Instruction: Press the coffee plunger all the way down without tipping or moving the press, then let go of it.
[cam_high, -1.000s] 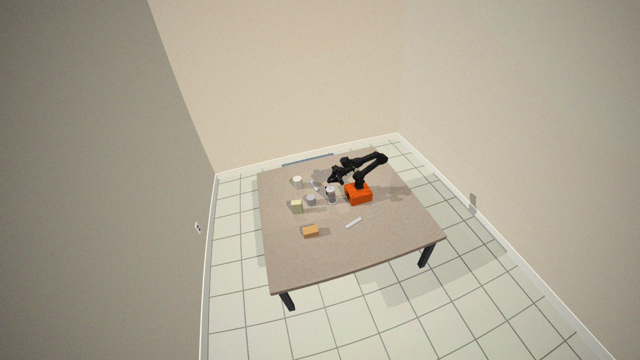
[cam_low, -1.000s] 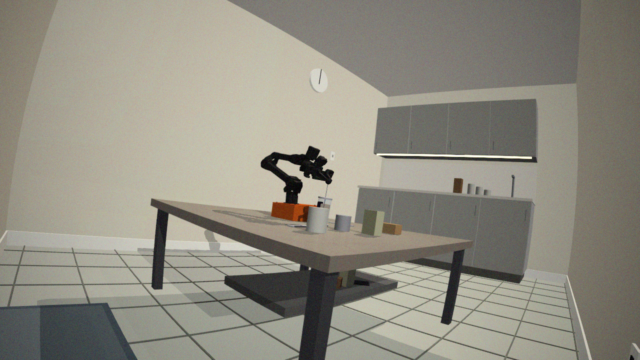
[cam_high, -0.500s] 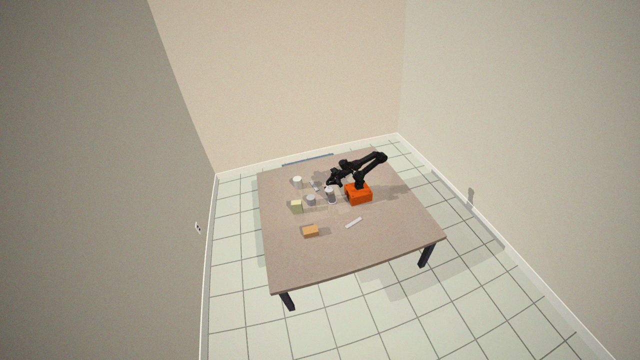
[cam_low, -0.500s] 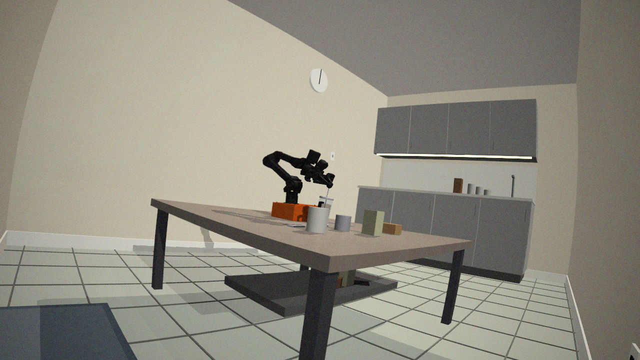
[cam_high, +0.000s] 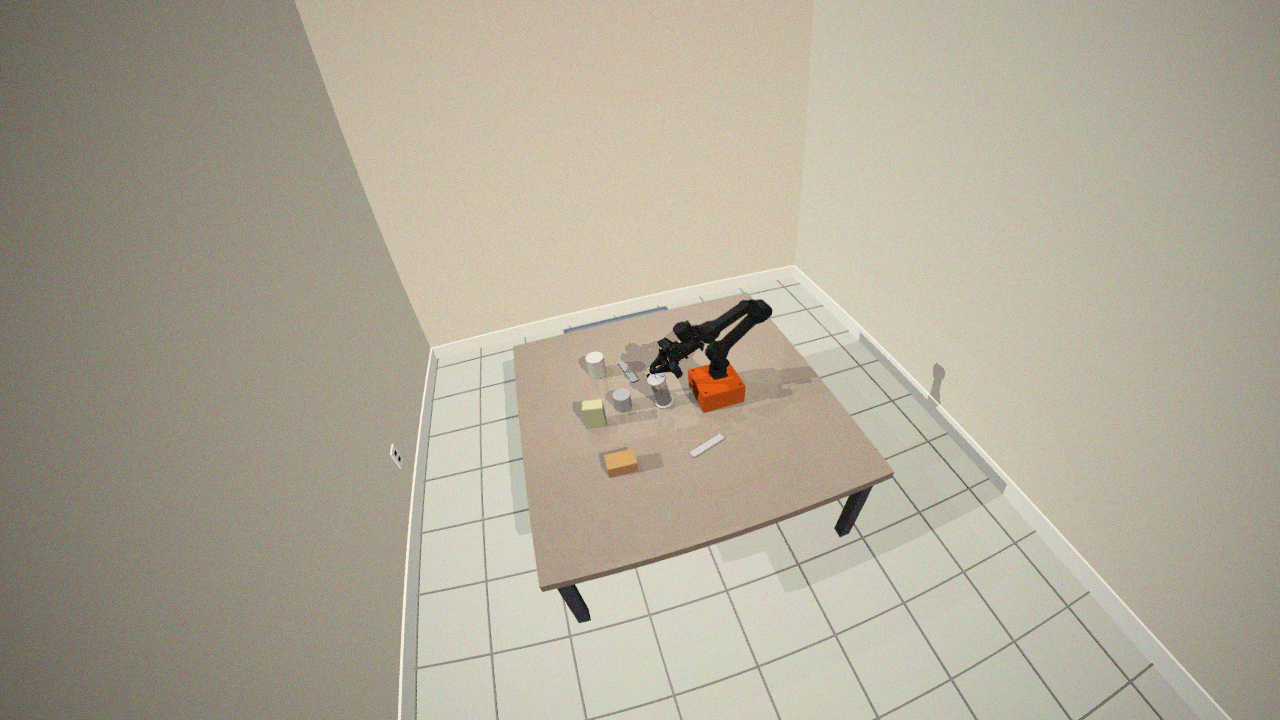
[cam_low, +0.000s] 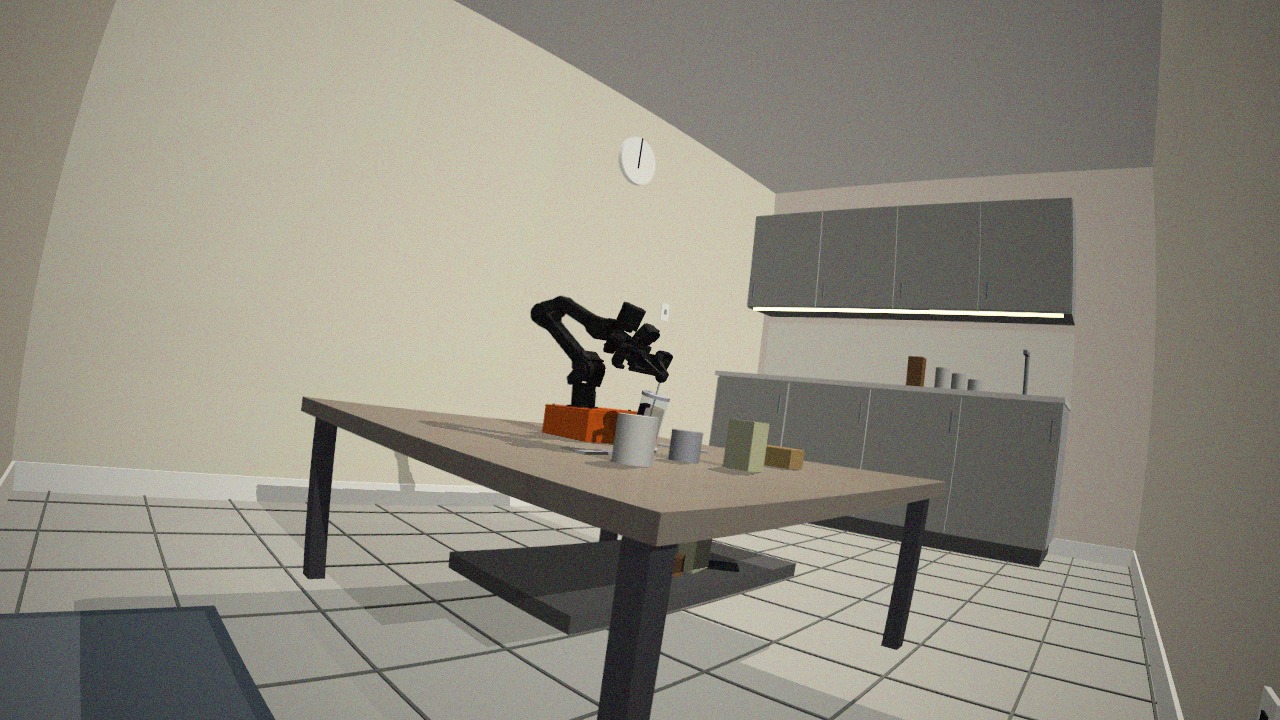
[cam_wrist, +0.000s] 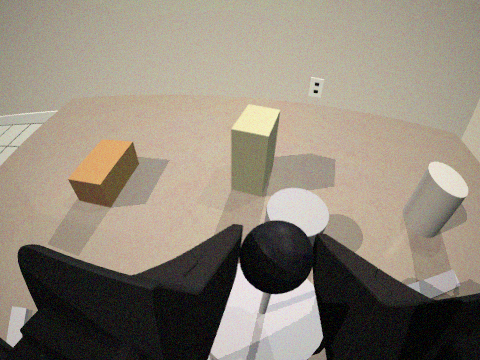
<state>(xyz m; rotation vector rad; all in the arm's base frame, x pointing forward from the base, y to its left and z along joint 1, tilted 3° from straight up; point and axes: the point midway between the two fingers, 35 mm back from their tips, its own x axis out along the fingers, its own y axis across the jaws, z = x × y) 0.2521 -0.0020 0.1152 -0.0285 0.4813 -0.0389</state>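
My gripper tip is 2 cm past the coffee press, 1 cm to the left of it and 10 cm above it. From my gripper tip the other things lie so: orange block (21 cm ahead, 26 cm to the left, 17 cm below); white cylinder (18 cm ahead, 29 cm to the right, 15 cm below); low grey cylinder (13 cm ahead, 4 cm to the right, 16 cm below).
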